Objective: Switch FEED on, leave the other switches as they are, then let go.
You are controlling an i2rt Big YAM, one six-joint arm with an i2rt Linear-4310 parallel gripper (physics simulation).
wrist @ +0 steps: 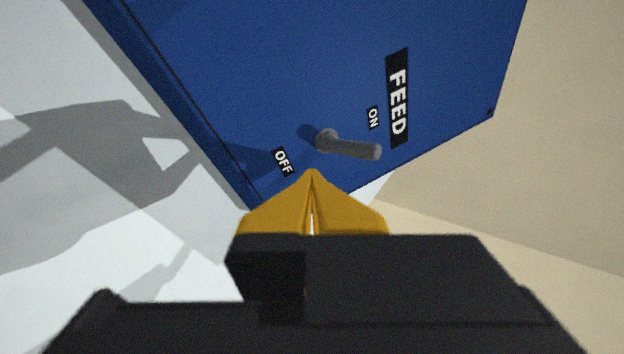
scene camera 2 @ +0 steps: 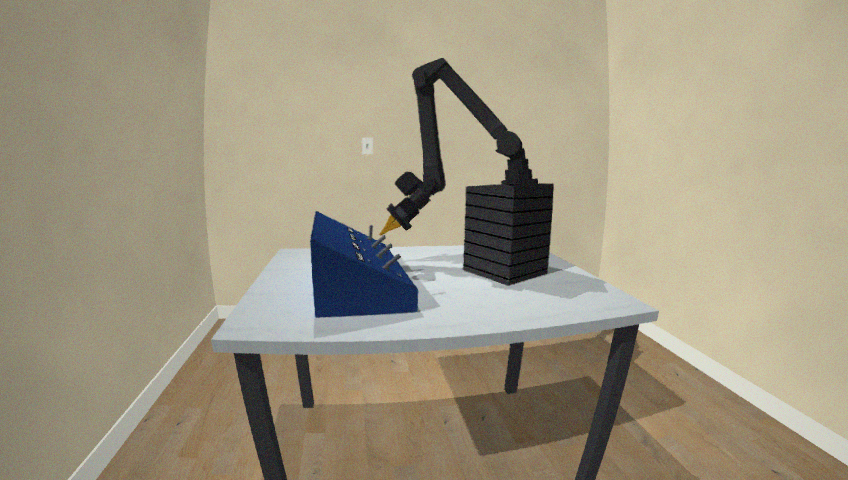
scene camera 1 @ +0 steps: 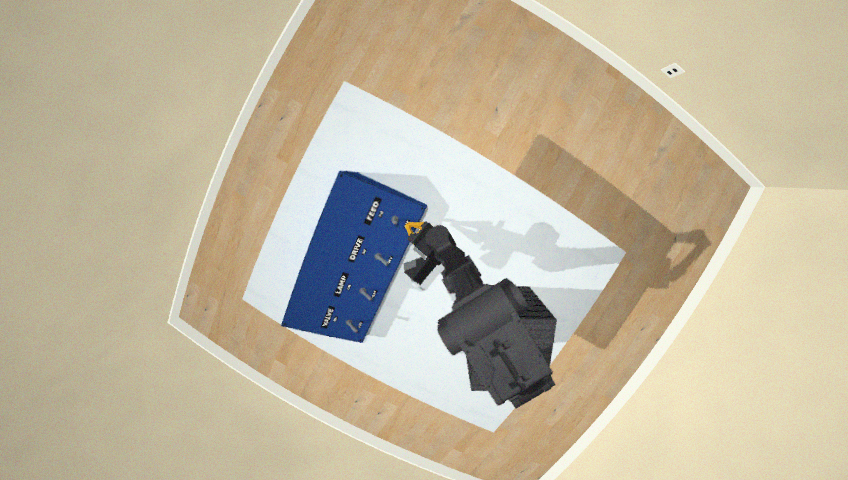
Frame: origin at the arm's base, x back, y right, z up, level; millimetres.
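Seen in the pictures: gripper, fingertip midpoint: (wrist: 311, 176) (scene camera 2: 380, 235) (scene camera 1: 407, 224); arm's base at its link origin: (scene camera 2: 519, 184).
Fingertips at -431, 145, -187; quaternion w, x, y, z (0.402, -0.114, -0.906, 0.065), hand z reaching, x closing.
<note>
Pixels of each thing's middle, then the offset from my fingertips to it, as dx, dy, dz. "*": a spot on its surface instead. Level surfaces: height alone.
- blue sloped switch panel at the middle of its body: (scene camera 2: 351, 262) (scene camera 1: 350, 260) -95, -193, -42
- grey FEED lever at the middle of its body: (wrist: 349, 148) (scene camera 1: 395, 221) (scene camera 2: 370, 231) -32, -7, +13
- label at a spot on its surface: (wrist: 372, 118) * -77, -11, +8
- DRIVE lever at the middle of its body: (scene camera 1: 382, 260) -9, -126, +6
- LAMP lever at the middle of its body: (scene camera 1: 366, 295) +0, -245, +6
- VALVE lever at the middle of its body: (scene camera 2: 392, 260) (scene camera 1: 352, 327) +10, -365, +6
- white table at its surface level: dz -108
The blue sloped switch panel (scene camera 1: 315, 249) (scene camera 2: 360, 291) (wrist: 240, 65) stands on the table. The grey FEED lever (scene camera 1: 395, 220) (scene camera 2: 370, 231) (wrist: 352, 147) leans toward its ON label (wrist: 372, 118); in scene camera 2 it stands nearly upright. The DRIVE lever (scene camera 1: 382, 258), LAMP lever (scene camera 1: 366, 293) and VALVE lever (scene camera 1: 352, 325) (scene camera 2: 392, 261) lean the other way, toward their OFF side. My gripper (scene camera 1: 407, 226) (scene camera 2: 381, 233) (wrist: 311, 176) is shut and empty. Its yellow tips are over the panel's lower edge, on the OFF side of the FEED lever, with a visible gap in the wrist view.
The arm's black stacked base (scene camera 2: 505, 231) stands on the white table (scene camera 1: 380, 142) (scene camera 2: 452, 321), to the right of the panel in scene camera 2. The wrist camera housing (scene camera 1: 417, 270) (scene camera 2: 407, 182) juts out beside the gripper. Walls surround the table.
</note>
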